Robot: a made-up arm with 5 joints. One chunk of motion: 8 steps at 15 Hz.
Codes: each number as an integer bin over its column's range. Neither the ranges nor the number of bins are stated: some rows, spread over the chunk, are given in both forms.
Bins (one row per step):
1: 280 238 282 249 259
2: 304 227 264 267 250
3: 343 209 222 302 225
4: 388 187 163 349 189
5: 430 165 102 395 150
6: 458 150 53 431 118
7: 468 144 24 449 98
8: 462 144 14 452 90
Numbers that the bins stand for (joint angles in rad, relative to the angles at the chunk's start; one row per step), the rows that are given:
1: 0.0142 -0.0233 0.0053 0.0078 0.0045
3: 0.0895 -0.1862 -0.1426 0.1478 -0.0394
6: 0.2267 -0.5175 -0.5593 0.4886 -0.1776
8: 0.2315 -0.5512 -0.6555 0.5441 -0.2138
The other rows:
2: 0.0429 -0.0851 -0.0390 0.0554 -0.0071
4: 0.1432 -0.3097 -0.2881 0.2720 -0.0859
5: 0.1933 -0.4333 -0.4385 0.3935 -0.1363
7: 0.2387 -0.5512 -0.6308 0.5362 -0.2034

